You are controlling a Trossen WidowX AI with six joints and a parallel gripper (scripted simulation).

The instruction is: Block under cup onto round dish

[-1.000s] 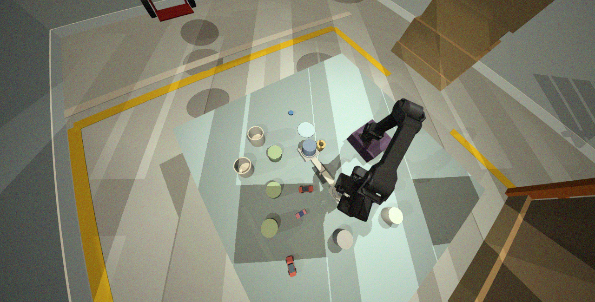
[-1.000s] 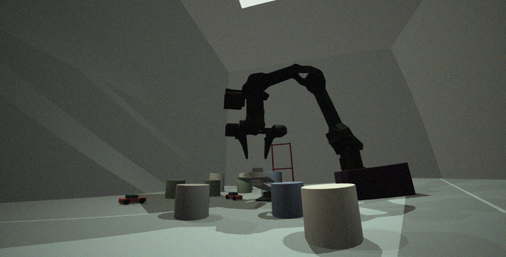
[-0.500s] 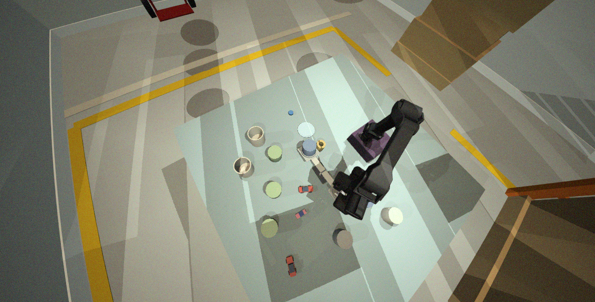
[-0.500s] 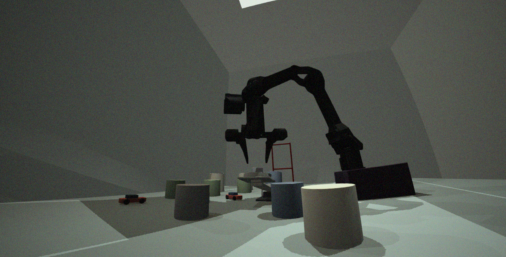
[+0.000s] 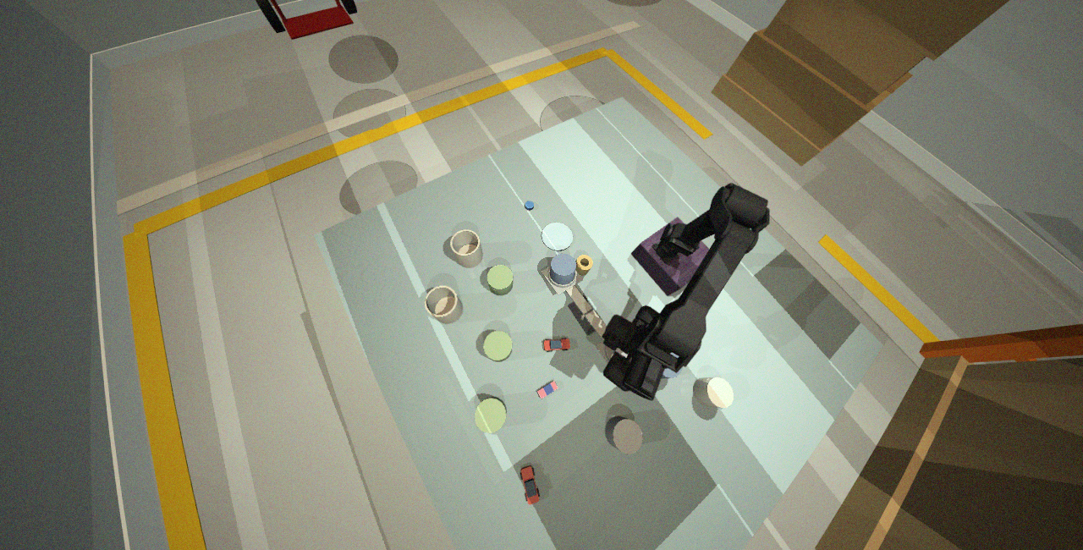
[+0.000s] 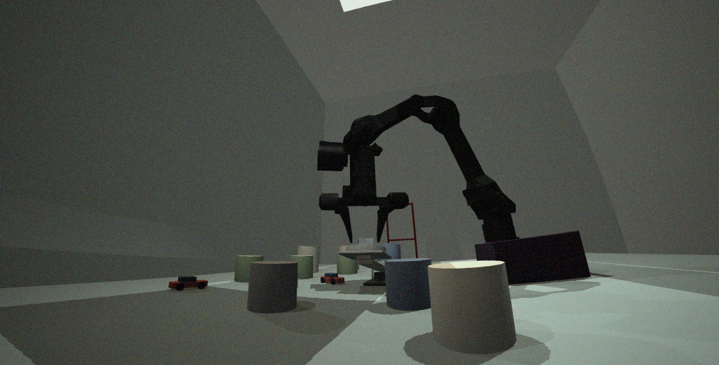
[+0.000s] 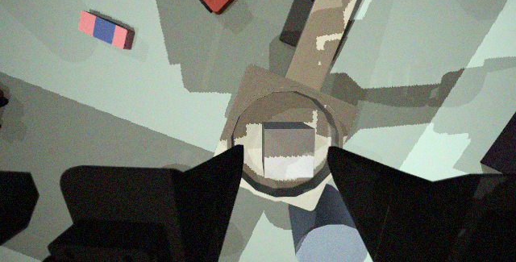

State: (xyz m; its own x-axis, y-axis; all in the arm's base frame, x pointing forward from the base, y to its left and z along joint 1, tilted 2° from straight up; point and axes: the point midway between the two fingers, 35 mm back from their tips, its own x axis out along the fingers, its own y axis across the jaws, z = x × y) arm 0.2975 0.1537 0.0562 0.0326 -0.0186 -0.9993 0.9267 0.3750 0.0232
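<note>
The pale grey block lies 1 cm below my gripper tip. From my gripper tip the other things lie so: pale round dish 6 cm behind, 38 cm to the right, 9 cm below; then pink-and-blue block 20 cm ahead, 2 cm to the right, 9 cm below; then yellow tape roll 7 cm behind, 25 cm to the right, 7 cm below.
</note>
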